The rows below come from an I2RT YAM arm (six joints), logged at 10 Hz.
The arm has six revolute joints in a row. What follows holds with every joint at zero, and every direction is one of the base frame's.
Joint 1 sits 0.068 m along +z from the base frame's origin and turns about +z.
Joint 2 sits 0.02 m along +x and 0.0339 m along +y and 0.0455 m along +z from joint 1 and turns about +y.
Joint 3 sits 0.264 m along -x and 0.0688 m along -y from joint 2 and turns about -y.
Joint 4 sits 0.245 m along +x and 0.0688 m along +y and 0.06 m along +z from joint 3 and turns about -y.
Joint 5 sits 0.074 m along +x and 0.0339 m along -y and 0.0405 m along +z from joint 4 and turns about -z.
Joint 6 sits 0.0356 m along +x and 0.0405 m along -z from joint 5 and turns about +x.
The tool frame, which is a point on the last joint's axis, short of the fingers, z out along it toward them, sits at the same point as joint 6; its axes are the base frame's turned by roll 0, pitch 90 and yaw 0 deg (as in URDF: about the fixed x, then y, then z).
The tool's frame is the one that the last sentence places.
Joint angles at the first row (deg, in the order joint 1, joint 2, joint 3, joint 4, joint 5, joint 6):
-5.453 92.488 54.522 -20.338 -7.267 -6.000
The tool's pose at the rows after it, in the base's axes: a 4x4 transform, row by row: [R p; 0 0 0 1], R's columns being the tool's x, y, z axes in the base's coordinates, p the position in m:
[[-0.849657 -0.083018 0.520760 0.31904], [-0.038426 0.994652 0.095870 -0.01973], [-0.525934 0.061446 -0.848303 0.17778], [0 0 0 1]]
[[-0.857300 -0.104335 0.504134 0.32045], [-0.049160 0.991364 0.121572 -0.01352], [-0.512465 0.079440 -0.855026 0.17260], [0 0 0 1]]
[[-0.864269 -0.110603 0.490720 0.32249], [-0.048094 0.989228 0.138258 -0.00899], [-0.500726 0.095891 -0.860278 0.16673], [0 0 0 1]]
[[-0.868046 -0.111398 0.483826 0.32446], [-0.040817 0.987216 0.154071 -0.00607], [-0.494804 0.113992 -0.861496 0.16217], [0 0 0 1]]
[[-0.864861 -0.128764 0.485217 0.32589], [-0.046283 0.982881 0.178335 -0.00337], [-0.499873 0.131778 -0.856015 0.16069], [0 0 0 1]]
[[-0.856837 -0.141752 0.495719 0.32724], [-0.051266 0.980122 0.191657 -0.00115], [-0.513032 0.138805 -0.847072 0.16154], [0 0 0 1]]
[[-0.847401 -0.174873 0.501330 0.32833], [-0.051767 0.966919 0.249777 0.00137], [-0.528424 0.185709 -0.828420 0.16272], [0 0 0 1]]
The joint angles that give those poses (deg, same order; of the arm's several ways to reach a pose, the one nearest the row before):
-4.404 93.077 54.522 -20.338 -7.792 -6.000
-3.377 94.083 54.521 -20.316 -8.688 -5.781
-2.611 95.285 54.521 -19.878 -9.234 -5.081
-2.154 96.268 54.521 -19.245 -9.913 -4.274
-1.804 96.685 54.523 -18.590 -11.158 -4.295
-1.475 96.684 54.522 -17.759 -11.792 -4.295
-1.388 96.684 54.523 -16.972 -15.180 -4.295

